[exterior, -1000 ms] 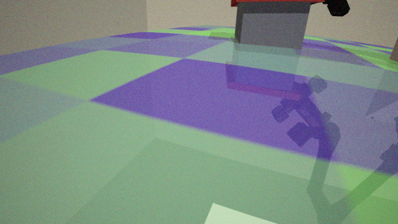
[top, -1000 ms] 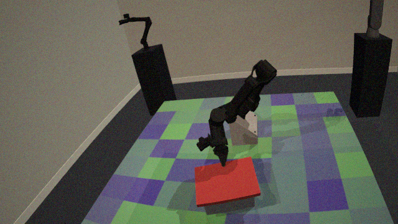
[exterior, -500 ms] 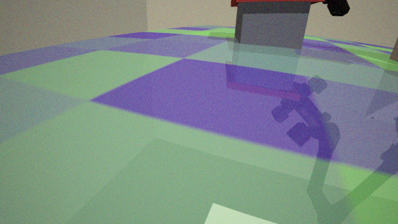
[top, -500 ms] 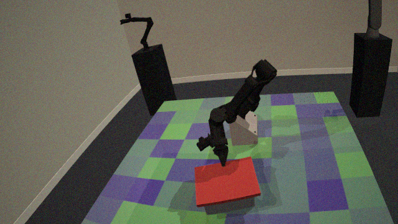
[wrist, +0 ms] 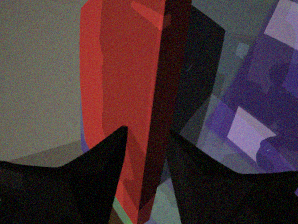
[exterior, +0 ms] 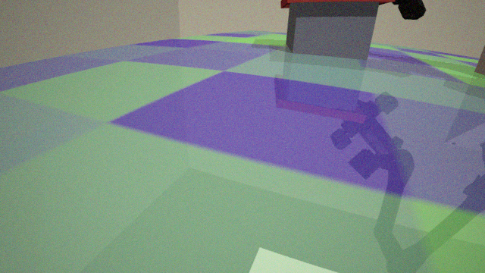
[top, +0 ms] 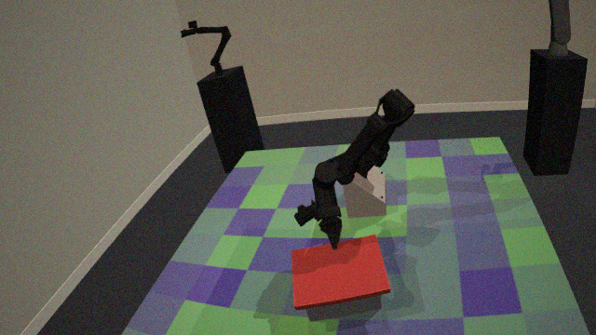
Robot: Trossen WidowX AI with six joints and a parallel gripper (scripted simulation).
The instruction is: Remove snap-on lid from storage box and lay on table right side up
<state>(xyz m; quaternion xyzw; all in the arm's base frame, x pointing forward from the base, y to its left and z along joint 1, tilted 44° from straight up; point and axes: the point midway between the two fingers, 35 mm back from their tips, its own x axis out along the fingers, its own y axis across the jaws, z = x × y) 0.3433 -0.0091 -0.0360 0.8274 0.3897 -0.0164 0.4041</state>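
Right now my gripper tip is 7 cm short of the red lid and 2 cm to the right of it. From my gripper tip the other things lie so: grey storage box (7 cm ahead, 6 cm below, 2 cm to the left).
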